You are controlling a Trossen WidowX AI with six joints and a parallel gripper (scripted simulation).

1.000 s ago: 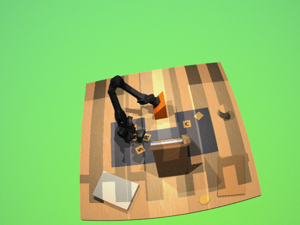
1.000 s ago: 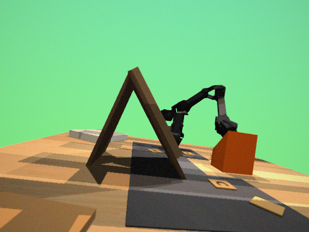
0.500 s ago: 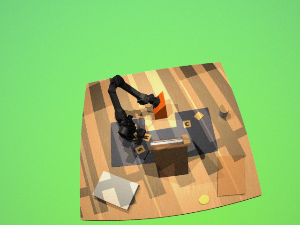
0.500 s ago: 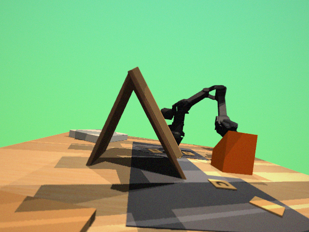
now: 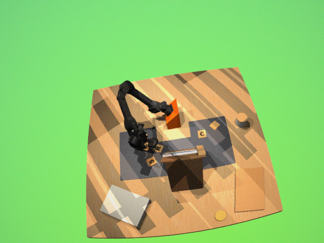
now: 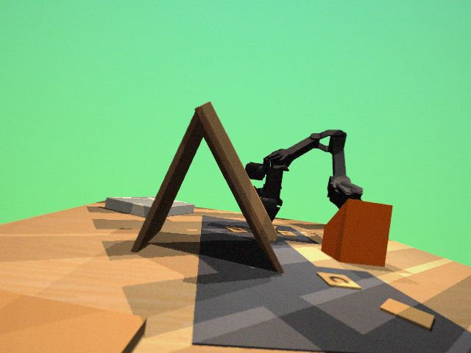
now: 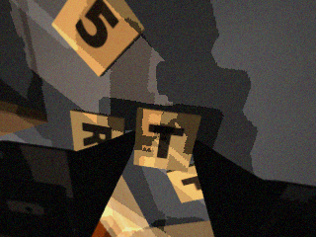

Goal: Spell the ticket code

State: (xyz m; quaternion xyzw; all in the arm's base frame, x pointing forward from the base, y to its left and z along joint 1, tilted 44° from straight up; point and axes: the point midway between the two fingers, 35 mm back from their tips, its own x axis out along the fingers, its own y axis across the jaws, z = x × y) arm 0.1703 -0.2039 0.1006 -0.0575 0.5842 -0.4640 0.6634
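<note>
Now: the white ticket 230 mm to the left of my gripper tip, 150 mm ahead of it and 70 mm above it. Round my gripper tip: dark mat: 190 mm to the left, 20 mm below, 20 mm ahead; flat tan slab: 570 mm to the left, 520 mm ahead, 20 mm below.
</note>
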